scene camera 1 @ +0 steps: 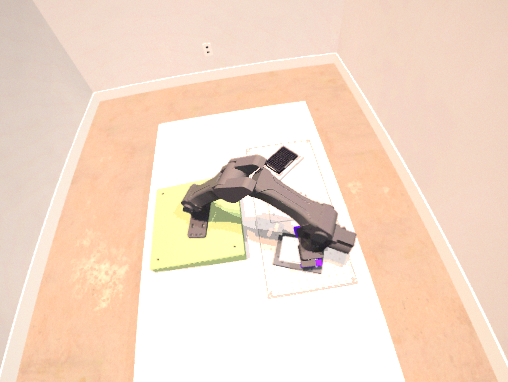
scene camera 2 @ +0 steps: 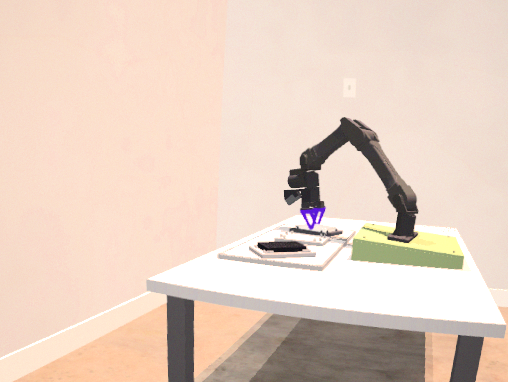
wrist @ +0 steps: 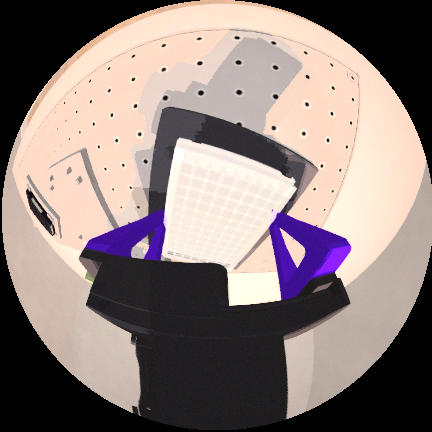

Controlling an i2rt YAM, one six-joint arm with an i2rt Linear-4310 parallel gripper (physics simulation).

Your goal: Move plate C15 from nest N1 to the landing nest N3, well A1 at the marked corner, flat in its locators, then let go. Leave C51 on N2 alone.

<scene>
same spot on board: [scene camera 2: 335, 243] = [scene camera 1: 261, 212]
</scene>
